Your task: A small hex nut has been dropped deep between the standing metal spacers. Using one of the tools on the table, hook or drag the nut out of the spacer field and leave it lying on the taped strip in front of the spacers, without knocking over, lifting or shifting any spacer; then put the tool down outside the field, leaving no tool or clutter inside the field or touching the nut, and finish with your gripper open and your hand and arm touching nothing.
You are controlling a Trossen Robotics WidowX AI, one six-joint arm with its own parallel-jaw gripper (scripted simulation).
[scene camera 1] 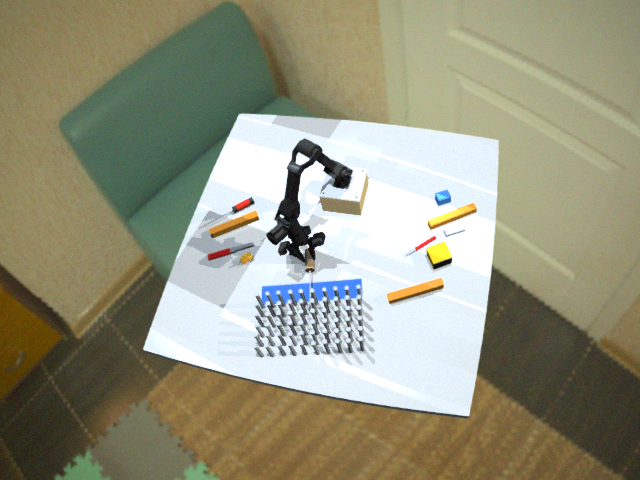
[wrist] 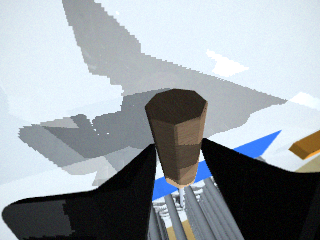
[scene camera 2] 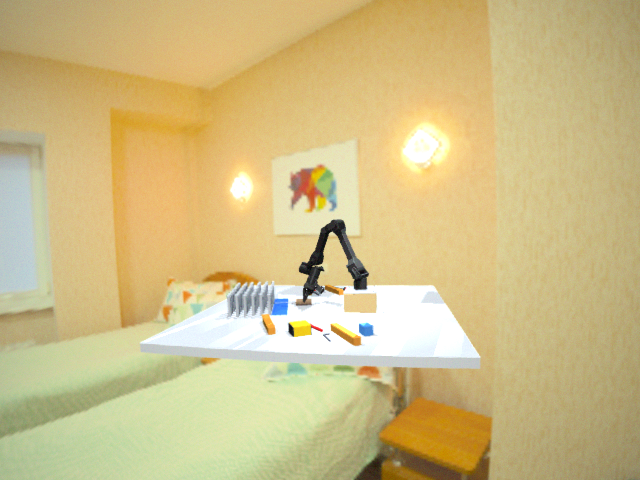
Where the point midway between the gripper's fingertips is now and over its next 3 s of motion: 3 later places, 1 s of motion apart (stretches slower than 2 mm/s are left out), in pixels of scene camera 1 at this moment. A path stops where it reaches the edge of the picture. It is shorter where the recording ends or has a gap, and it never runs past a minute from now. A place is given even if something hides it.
My gripper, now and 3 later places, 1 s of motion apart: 310, 260; 309, 255; 309, 249; 310, 246
